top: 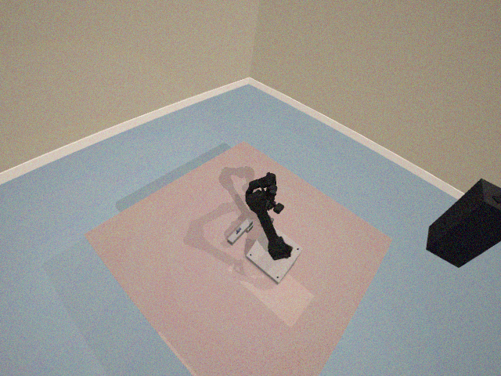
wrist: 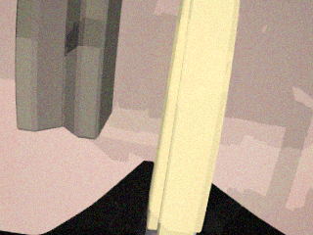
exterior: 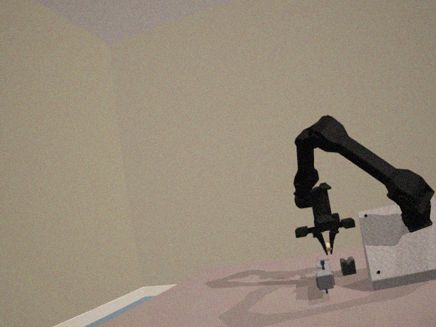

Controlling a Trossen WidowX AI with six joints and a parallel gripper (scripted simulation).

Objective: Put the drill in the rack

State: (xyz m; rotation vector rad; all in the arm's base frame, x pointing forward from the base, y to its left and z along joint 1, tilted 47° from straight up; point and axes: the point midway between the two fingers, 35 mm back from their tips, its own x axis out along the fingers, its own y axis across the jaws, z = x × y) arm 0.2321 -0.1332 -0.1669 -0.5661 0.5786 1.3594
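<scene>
Now: gripper tip 4 cm to the right of the drill and 3 cm below it. The rest, counted from my gripper tip: rack (5 cm behind, 4 cm to the left, 4 cm below); then blue key (4 cm ahead, 23 cm to the left, 1 cm below); then grey holder block (4 cm ahead, 20 cm to the left, 2 cm below).
</scene>
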